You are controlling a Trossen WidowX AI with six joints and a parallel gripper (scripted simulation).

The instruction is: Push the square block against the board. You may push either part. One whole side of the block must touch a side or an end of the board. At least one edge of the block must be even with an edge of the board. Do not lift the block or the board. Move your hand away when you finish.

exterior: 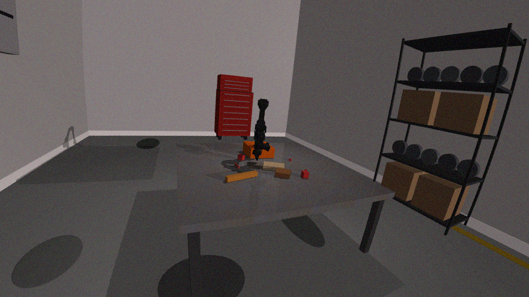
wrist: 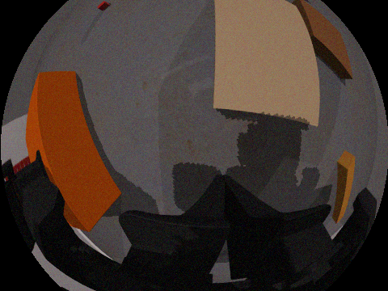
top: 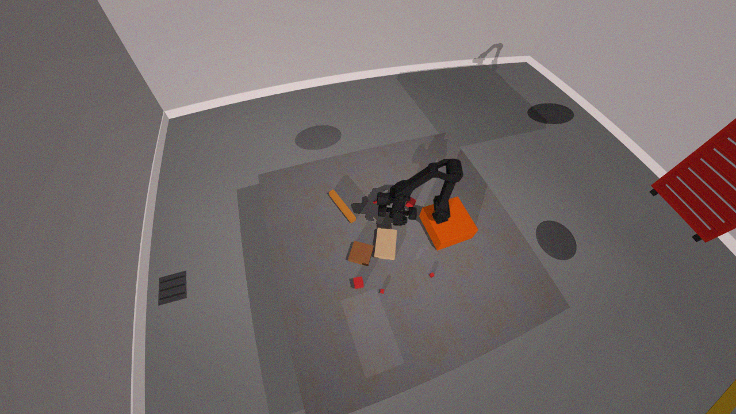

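The board is 9 cm ahead of my gripper tip, 10 cm to the left of it and 2 cm below it. The rest, counted from my gripper tip: brown square block: 22 cm ahead, 11 cm to the left, 2 cm below; then thin red strip: 2 cm ahead, 16 cm to the right, 3 cm below; then long orange bar: 23 cm ahead, 18 cm to the right, 2 cm below.
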